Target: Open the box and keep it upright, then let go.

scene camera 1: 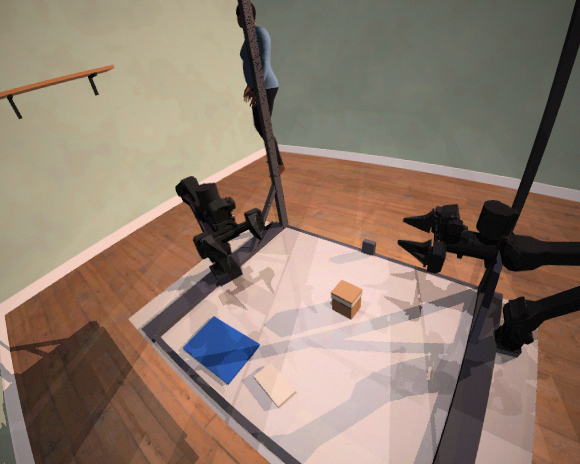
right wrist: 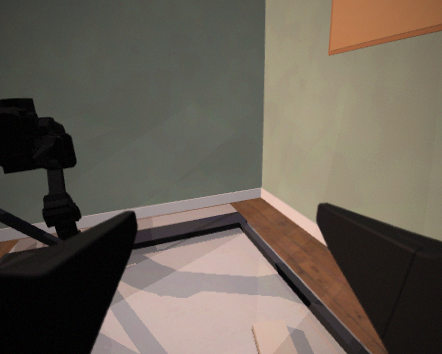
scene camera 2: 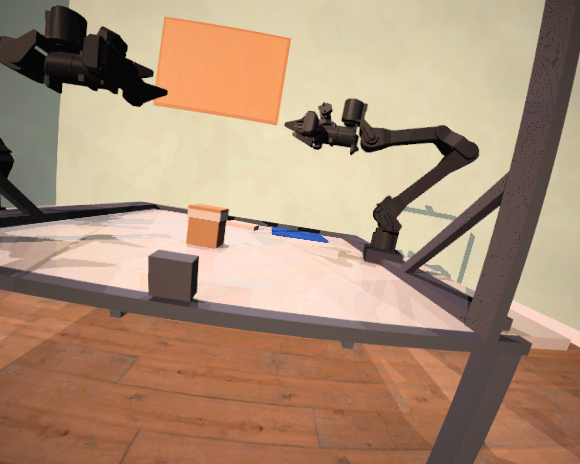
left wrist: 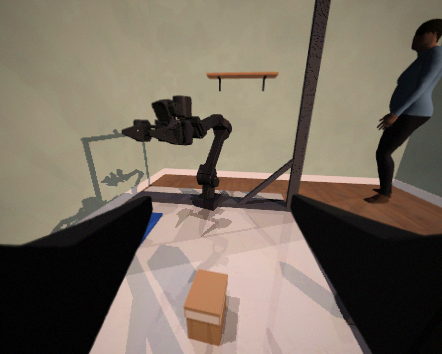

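Where they show: left gripper, between the fingertips: [scene camera 1: 400,230] [scene camera 2: 161,84] [left wrist: 223,201]; right gripper, between the fingertips: [scene camera 1: 244,246] [right wrist: 227,216] [scene camera 2: 288,129] [left wrist: 135,132]; left arm's base, origin of its link: [scene camera 1: 507,341]; right arm's base, origin of its link: [scene camera 1: 224,267] [scene camera 2: 382,249] [left wrist: 208,196].
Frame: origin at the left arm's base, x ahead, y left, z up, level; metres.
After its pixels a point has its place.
Observation:
A small orange-brown box [scene camera 1: 346,299] {x 0.471, y 0.049, z 0.070 m} [scene camera 2: 206,227] [left wrist: 206,306] {x 0.450, y 0.018, z 0.070 m} with a pale band below its top stands upright on the table [scene camera 1: 380,340] {x 0.350, y 0.095, z -0.020 m} [scene camera 2: 280,280] {x 0.634, y -0.186, z -0.020 m}. Its lid is closed. My left gripper [scene camera 1: 401,232] {x 0.352, y 0.000, z 0.316 m} [scene camera 2: 160,83] {x 0.352, y 0.000, z 0.316 m} is open and empty, raised above the table, apart from the box. My right gripper [scene camera 1: 245,250] {x 0.669, y 0.186, z 0.333 m} [scene camera 2: 286,129] {x 0.669, y 0.186, z 0.333 m} [right wrist: 227,216] {x 0.669, y 0.186, z 0.333 m} is open and empty, raised above the table's far side from the left arm. The box does not show in the right wrist view.
A blue flat square [scene camera 1: 221,349] {x 0.781, y 0.310, z -0.012 m} [scene camera 2: 299,234] {x 0.792, y 0.280, z -0.012 m} [left wrist: 151,226] {x 0.795, y 0.232, z -0.012 m} and a cream flat block [scene camera 1: 275,385] {x 0.570, y 0.337, z -0.005 m} [scene camera 2: 242,226] {x 0.574, y 0.302, z -0.013 m} [right wrist: 272,337] {x 0.555, y 0.340, z -0.005 m} lie on the table. A dark grey block [scene camera 1: 368,247] {x 0.481, y -0.265, z 0.018 m} [scene camera 2: 173,276] {x 0.484, y -0.289, z 0.015 m} stands at the table edge. A dark post [scene camera 1: 265,120] {x 0.897, y -0.329, z 0.490 m} [scene camera 2: 525,165] {x 0.895, y -0.340, z 0.218 m} [left wrist: 306,105] {x 0.896, y -0.334, z 0.416 m} rises at a table corner.

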